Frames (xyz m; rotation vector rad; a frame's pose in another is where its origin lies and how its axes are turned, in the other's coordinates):
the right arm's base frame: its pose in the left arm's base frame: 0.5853 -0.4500 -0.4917 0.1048 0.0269 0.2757
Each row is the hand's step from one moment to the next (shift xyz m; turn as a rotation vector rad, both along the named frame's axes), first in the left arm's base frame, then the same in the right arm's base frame.
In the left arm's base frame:
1: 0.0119 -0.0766 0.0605 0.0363 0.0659 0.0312
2: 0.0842 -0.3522 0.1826 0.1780 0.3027 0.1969
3: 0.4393 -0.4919 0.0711 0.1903 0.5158 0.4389
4: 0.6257 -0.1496 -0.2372 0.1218 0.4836 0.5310
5: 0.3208 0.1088 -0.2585 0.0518 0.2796 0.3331
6: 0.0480 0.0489 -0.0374 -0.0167 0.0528 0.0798
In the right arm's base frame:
1: -0.0102 -0.0700 0.0683 0.0525 0.0566 0.0259
2: -0.0174 -0.3402 0.2201 0.2515 0.2626 0.1729
3: 0.2874 -0.5818 0.1376 0.3186 0.4890 0.3928
4: 0.5639 -0.3376 -0.1954 0.2428 0.4866 0.4847
5: 0.3414 -0.0103 -0.2547 0.1221 0.2892 0.3054
6: 0.0600 0.0298 -0.0401 -0.0026 0.0636 0.0734

